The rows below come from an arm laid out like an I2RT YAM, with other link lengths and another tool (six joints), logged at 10 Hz.
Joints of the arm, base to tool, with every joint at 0 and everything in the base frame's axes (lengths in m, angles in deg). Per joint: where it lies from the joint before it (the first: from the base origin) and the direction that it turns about. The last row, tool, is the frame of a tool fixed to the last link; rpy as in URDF.
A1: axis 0 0 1 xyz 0.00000 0.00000 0.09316
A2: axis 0 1 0 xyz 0.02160 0.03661 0.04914
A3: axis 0 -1 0 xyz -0.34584 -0.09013 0.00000
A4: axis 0 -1 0 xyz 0.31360 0.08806 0.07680
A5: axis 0 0 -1 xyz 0.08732 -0.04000 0.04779
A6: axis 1 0 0 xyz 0.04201 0.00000 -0.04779
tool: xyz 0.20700 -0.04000 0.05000 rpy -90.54 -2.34 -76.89
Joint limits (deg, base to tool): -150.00..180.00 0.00..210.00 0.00..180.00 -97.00..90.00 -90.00..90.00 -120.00..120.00
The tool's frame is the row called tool.
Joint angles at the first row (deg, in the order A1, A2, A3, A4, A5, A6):
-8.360 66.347 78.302 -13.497 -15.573 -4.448
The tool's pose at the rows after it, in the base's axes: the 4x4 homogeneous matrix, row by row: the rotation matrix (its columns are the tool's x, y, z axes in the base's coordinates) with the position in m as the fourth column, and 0 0 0 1 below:
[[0.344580 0.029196 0.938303 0.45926], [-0.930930 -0.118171 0.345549 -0.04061], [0.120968 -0.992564 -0.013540 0.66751], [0 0 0 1]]
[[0.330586 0.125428 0.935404 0.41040], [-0.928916 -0.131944 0.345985 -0.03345], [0.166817 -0.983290 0.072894 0.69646], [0 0 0 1]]
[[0.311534 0.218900 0.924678 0.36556], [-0.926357 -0.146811 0.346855 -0.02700], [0.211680 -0.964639 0.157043 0.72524], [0 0 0 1]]
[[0.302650 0.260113 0.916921 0.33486], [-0.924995 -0.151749 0.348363 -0.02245], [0.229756 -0.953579 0.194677 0.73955], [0 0 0 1]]
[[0.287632 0.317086 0.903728 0.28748], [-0.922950 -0.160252 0.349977 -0.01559], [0.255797 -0.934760 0.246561 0.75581], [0 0 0 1]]
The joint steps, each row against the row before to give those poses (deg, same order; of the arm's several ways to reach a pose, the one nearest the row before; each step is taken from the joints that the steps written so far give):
0.000 -6.382 -0.743 -3.256 0.001 0.131
0.000 -6.185 -2.665 2.119 0.000 0.022
-0.002 -4.919 -1.401 2.034 0.041 -0.065
0.000 -3.169 -0.021 -0.656 -0.022 0.066
-0.016 -4.961 -0.218 -1.246 0.005 -0.002

